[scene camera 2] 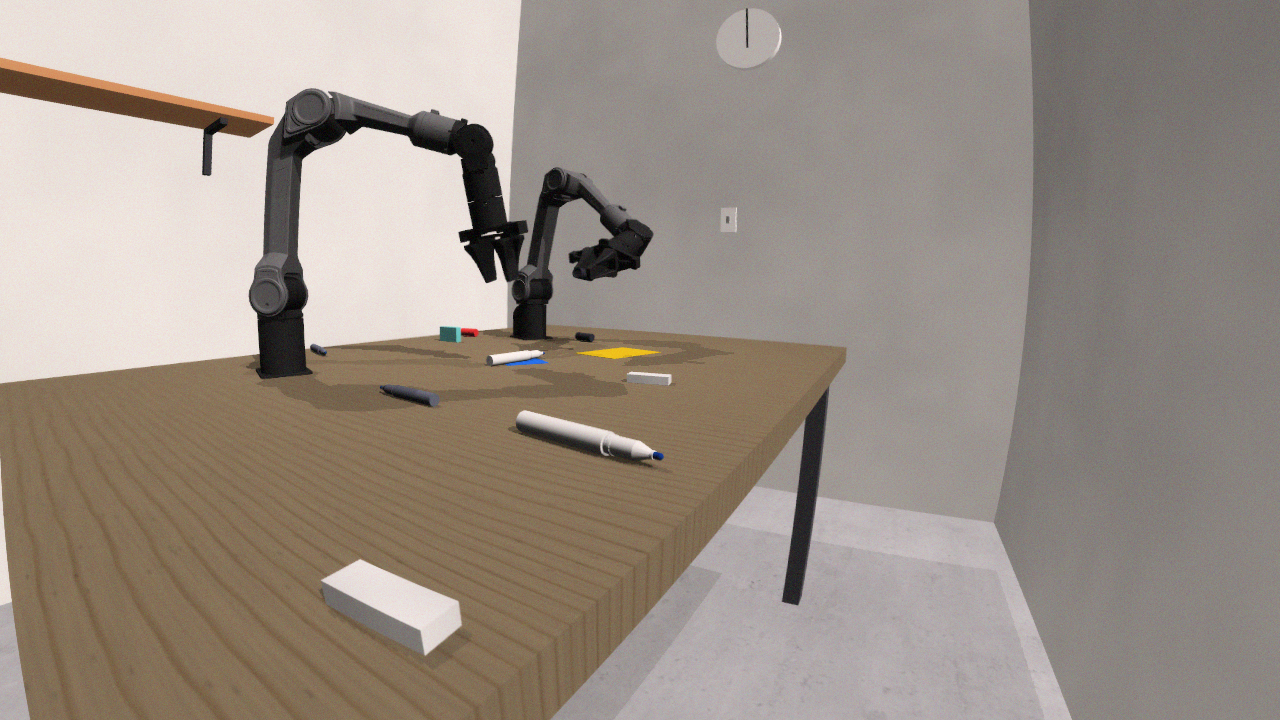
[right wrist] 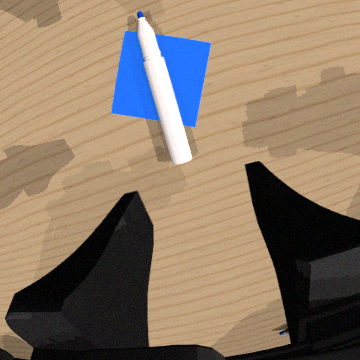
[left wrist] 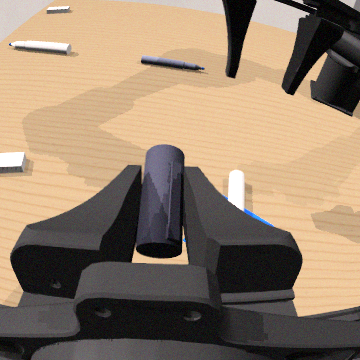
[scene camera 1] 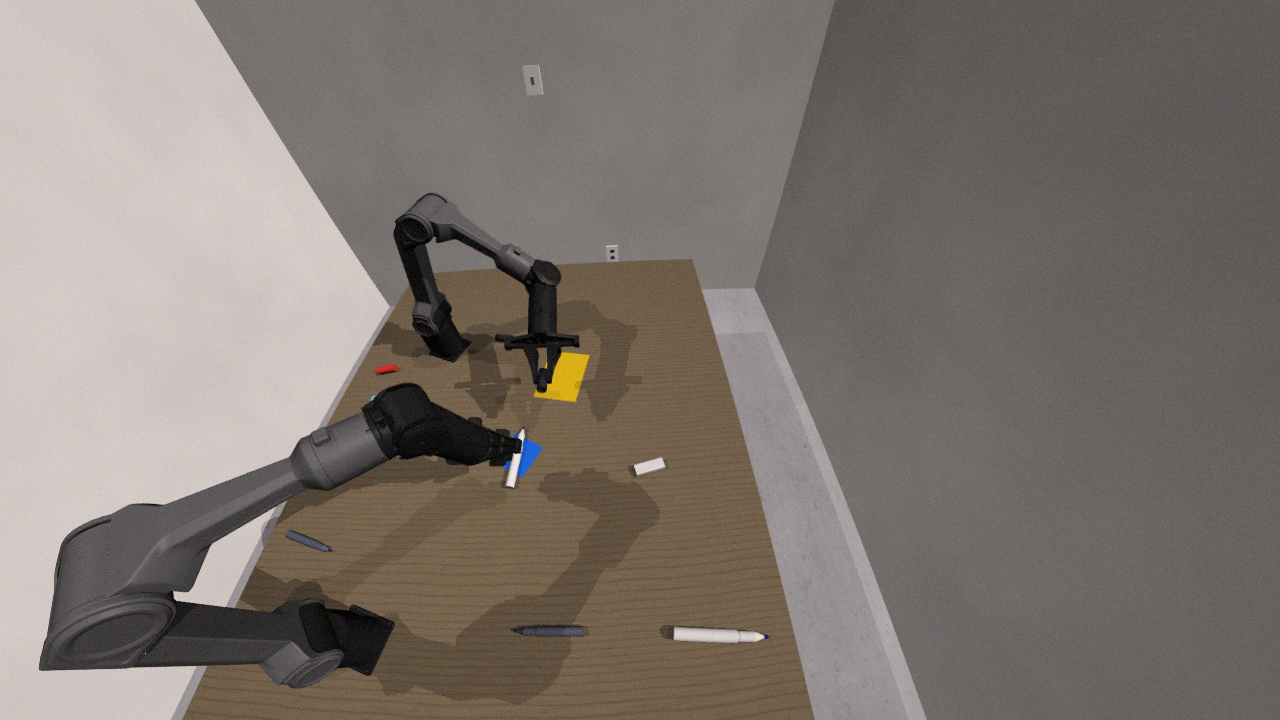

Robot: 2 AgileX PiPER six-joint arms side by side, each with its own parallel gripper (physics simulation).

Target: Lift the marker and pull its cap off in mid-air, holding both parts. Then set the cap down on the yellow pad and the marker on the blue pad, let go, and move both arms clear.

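Observation:
The uncapped white marker [scene camera 1: 513, 471] [scene camera 2: 512, 358] [left wrist: 236, 187] [right wrist: 167, 107] lies slantwise across the blue pad [scene camera 1: 531, 454] [right wrist: 190, 65], its blue tip past one edge and its rear end past another. My right gripper [scene camera 2: 501, 279] [left wrist: 258, 82] [right wrist: 195, 196] is open and empty, above the table near the marker. My left gripper [scene camera 1: 542, 380] [scene camera 2: 581, 268] is shut on the dark cap [left wrist: 162, 200] and holds it in the air. In scene camera 1 it overlaps the left edge of the yellow pad [scene camera 1: 572, 380] [scene camera 2: 617, 352]; its exact height is hard to tell.
A white block [scene camera 1: 649, 466] [scene camera 2: 648, 378], another white marker [scene camera 1: 716, 634] [scene camera 2: 572, 436] and a dark pen [scene camera 1: 548, 631] [scene camera 2: 409, 394] lie on the table. A second dark pen [scene camera 1: 308, 540], a red piece [scene camera 1: 386, 368], a teal block [scene camera 2: 450, 334] and a black cylinder [scene camera 2: 584, 336] lie around the arms.

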